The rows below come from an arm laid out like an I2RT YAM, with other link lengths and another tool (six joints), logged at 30 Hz.
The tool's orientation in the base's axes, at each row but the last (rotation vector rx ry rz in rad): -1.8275, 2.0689, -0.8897; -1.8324, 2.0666, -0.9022; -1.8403, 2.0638, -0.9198; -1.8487, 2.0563, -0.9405; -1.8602, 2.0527, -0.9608; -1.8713, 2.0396, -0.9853; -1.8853, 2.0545, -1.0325; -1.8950, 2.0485, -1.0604; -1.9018, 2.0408, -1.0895; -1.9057, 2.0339, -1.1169; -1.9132, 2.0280, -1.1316; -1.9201, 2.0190, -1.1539
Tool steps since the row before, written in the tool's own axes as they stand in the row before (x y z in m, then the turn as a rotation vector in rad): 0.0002, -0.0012, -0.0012, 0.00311, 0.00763, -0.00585; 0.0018, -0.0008, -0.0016, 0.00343, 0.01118, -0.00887; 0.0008, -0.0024, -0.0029, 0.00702, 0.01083, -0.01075; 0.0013, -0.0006, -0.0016, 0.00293, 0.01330, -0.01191; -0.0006, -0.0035, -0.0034, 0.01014, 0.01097, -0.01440; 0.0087, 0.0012, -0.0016, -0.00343, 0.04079, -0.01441; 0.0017, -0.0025, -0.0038, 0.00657, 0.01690, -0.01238; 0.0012, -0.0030, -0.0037, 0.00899, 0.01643, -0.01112; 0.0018, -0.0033, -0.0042, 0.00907, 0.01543, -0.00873; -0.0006, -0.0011, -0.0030, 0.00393, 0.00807, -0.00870; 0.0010, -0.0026, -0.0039, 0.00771, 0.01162, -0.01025; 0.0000, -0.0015, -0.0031, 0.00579, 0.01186, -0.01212
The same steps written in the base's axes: 0.0003, 0.0001, 0.0017, -0.01001, -0.00110, 0.00081; -0.0006, -0.0013, 0.0021, -0.01462, -0.00044, 0.00117; 0.0002, 0.0001, 0.0038, -0.01605, -0.00331, 0.00368; -0.0006, -0.0007, 0.0019, -0.01794, 0.00094, 0.00211; 0.0011, 0.0017, 0.0045, -0.01875, -0.00506, 0.00729; -0.0034, -0.0077, 0.0030, -0.04044, 0.00698, -0.01411; -0.0004, -0.0001, 0.0048, -0.02180, -0.00215, 0.00151; 0.0002, 0.0005, 0.0049, -0.02117, -0.00484, 0.00168; 0.0000, 0.0003, 0.0056, -0.01904, -0.00581, 0.00056; -0.0007, 0.0019, 0.0026, -0.01214, -0.00059, 0.00294; -0.0003, 0.0010, 0.0047, -0.01657, -0.00366, 0.00341; -0.0006, 0.0015, 0.0031, -0.01747, -0.00116, 0.00381
